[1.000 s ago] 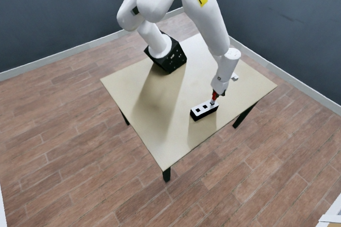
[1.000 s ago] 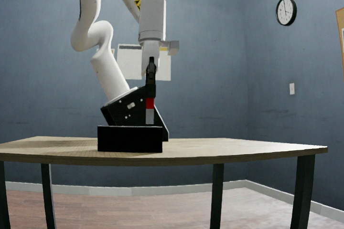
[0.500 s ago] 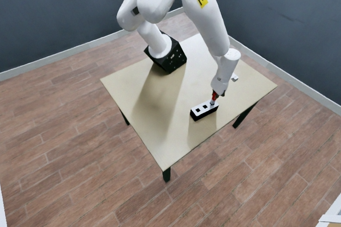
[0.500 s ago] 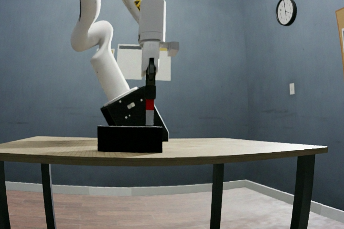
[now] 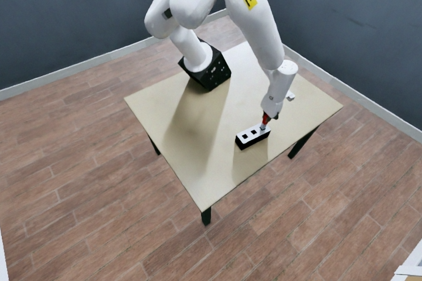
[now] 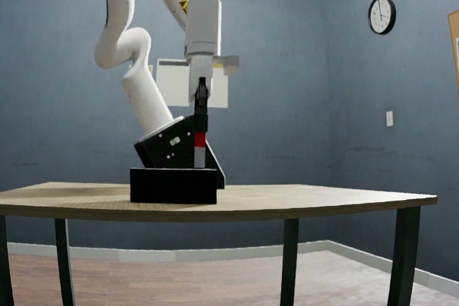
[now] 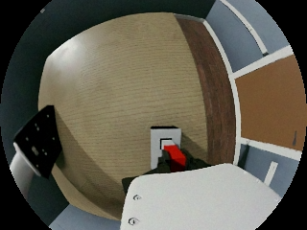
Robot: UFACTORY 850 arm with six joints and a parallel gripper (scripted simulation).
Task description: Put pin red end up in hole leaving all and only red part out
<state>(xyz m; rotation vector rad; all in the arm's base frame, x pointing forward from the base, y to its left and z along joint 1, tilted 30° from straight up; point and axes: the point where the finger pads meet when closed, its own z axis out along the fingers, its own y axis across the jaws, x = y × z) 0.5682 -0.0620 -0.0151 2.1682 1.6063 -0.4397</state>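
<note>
Now: hand 2 cm above the pin. Also, from my hand: black block 2 cm behind, 6 cm to the right, 14 cm below.
</note>
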